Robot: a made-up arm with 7 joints.
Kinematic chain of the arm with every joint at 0, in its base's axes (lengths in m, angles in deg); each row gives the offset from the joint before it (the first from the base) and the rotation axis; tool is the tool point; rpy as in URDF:
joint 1: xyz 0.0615 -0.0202 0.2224 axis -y
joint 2: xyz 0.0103 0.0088 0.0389 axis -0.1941 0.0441 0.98
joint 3: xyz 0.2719 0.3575 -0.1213 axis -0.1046 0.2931 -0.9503
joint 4: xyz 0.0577 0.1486 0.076 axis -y
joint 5: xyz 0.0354 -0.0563 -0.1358 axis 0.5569 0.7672 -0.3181
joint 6: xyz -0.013 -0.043 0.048 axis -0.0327 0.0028 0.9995
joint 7: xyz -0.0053 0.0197 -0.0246 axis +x
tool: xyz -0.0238 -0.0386 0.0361 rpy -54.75 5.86 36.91
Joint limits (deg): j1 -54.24..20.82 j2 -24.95..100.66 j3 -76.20..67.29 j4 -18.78..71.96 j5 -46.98..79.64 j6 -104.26..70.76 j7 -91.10..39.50
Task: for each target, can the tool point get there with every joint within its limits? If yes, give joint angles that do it. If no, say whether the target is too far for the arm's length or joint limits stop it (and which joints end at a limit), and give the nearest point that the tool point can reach.
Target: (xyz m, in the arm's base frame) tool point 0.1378 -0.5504 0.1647
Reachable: no: joint limits stop it (at a limit: joint 2, joint 3, joint 4, joint 5, joint 6, joint 7) | nearest point 0.4273 -0.0503 -0.0543 | short by 0.618 m
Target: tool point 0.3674 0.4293 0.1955
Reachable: yes | joints 9.33 2.05 -36.21 18.88 -9.86 -19.09 0.71
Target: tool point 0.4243 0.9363 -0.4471
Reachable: no: too far | nearest point 0.2893 0.5213 -0.1392 | short by 0.534 m
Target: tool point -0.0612 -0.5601 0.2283
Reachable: no: joint limits stop it (at a limit: joint 2, joint 3, joint 4, joint 5, joint 7) | nearest point -0.3695 0.0306 0.2431 | short by 0.667 m
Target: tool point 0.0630 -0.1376 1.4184
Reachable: no: too far | nearest point -0.2938 0.1475 0.6437 | short by 0.899 m
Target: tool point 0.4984 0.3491 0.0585
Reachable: yes | joints -15.93 -11.19 4.46 45.73 -1.29 -4.70 -63.52
